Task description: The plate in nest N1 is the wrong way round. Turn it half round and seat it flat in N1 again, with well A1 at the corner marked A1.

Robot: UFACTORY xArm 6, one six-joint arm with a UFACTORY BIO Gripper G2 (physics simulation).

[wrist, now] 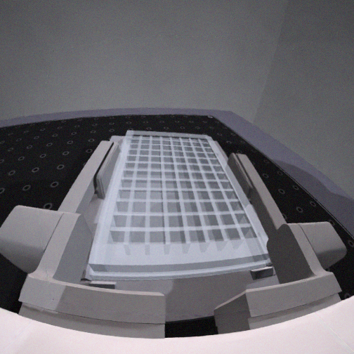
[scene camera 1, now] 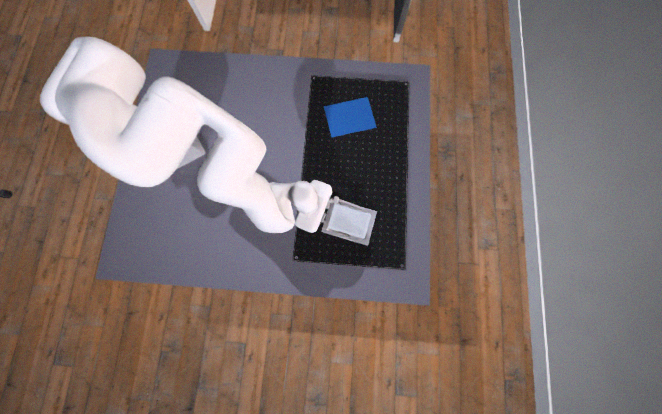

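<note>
The clear plate (scene camera 1: pixel 351 220) (wrist: pixel 175 200), with its grid of wells, lies in the grey nest N1 (scene camera 1: pixel 370 234) (wrist: pixel 192 300). It looks level, with its near edge by the nest's two front tabs. My gripper (scene camera 1: pixel 353 221) (wrist: pixel 172 172) reaches along both long sides of the plate. Its finger pads stand close in against those sides, and it looks shut on the plate. The marking A1 does not show; the nest's near left corner is hidden behind the left finger. The wells' lettering cannot be read.
The nest stands on a black perforated board (scene camera 1: pixel 390 175) (wrist: pixel 47 150). A blue rectangle (scene camera 1: pixel 350 117) lies near the board's far end. The board rests on a grey-purple mat (scene camera 1: pixel 200 255). The white arm comes in from the left in the scene view.
</note>
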